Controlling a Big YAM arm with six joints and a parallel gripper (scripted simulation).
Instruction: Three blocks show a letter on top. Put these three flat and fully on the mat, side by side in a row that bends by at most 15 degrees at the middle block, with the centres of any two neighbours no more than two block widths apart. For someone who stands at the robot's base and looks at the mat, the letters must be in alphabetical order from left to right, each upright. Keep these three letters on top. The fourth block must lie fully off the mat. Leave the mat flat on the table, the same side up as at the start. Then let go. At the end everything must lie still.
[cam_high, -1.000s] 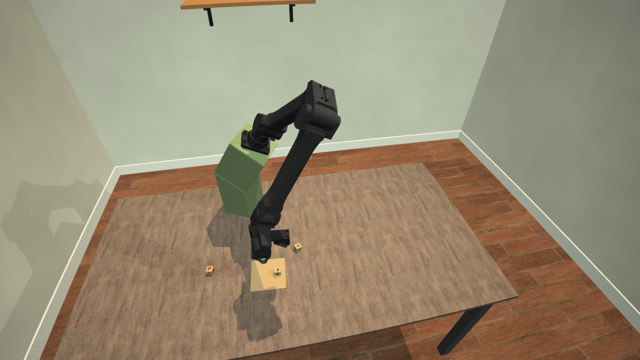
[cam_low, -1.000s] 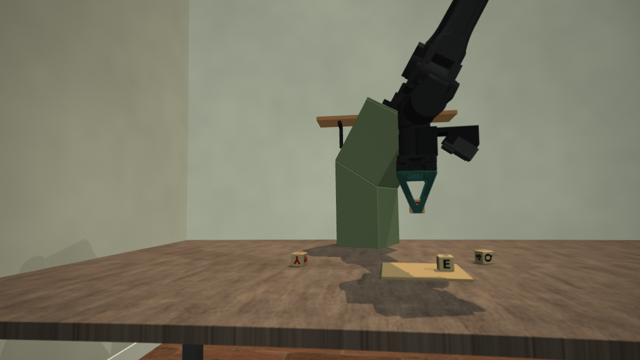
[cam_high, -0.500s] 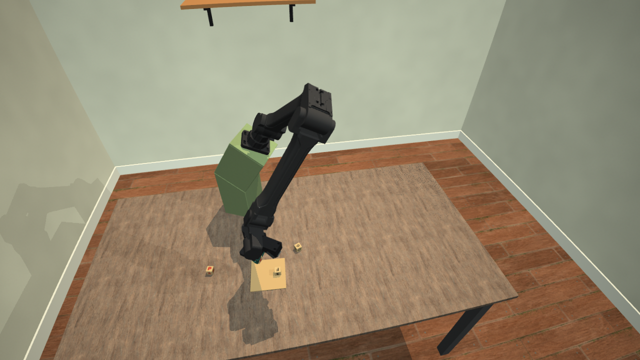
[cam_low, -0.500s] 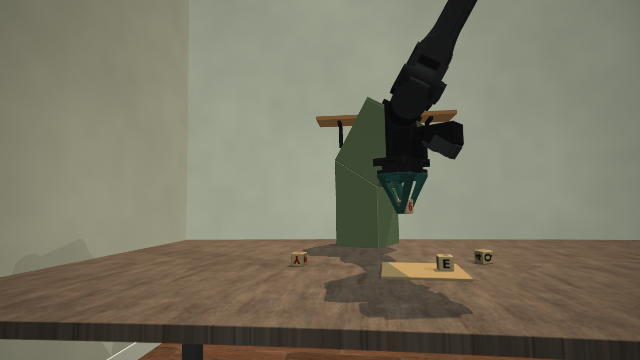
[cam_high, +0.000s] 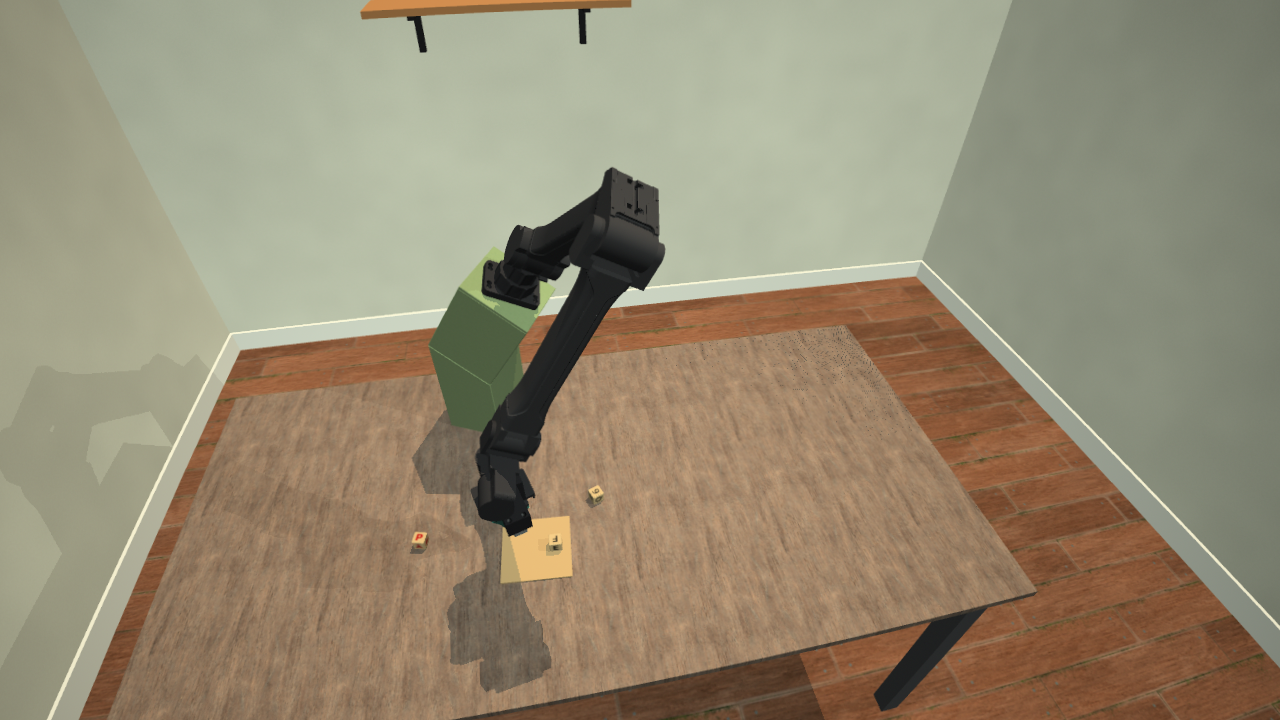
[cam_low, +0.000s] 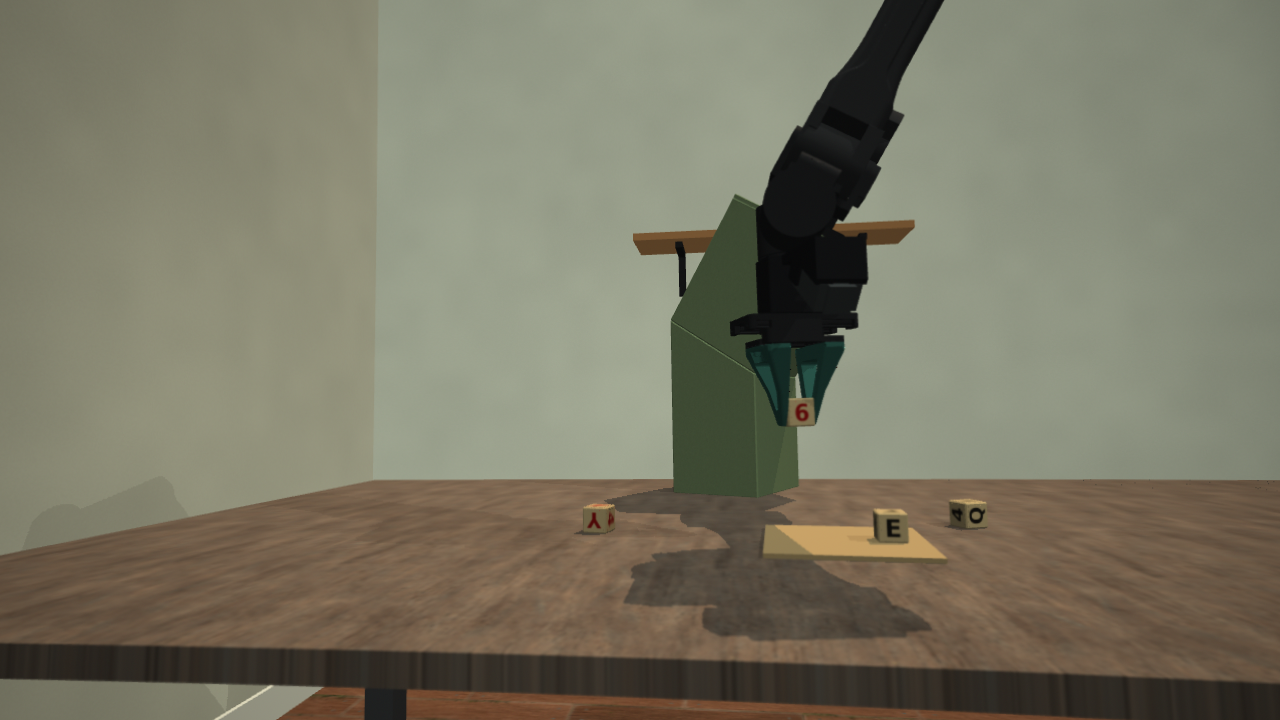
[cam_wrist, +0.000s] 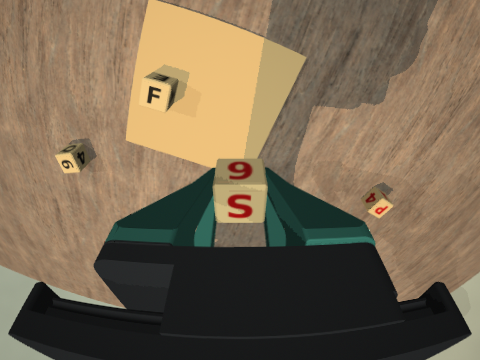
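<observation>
Right now the tan mat is 4 cm to the left of my hand and 11 cm below it.
</observation>
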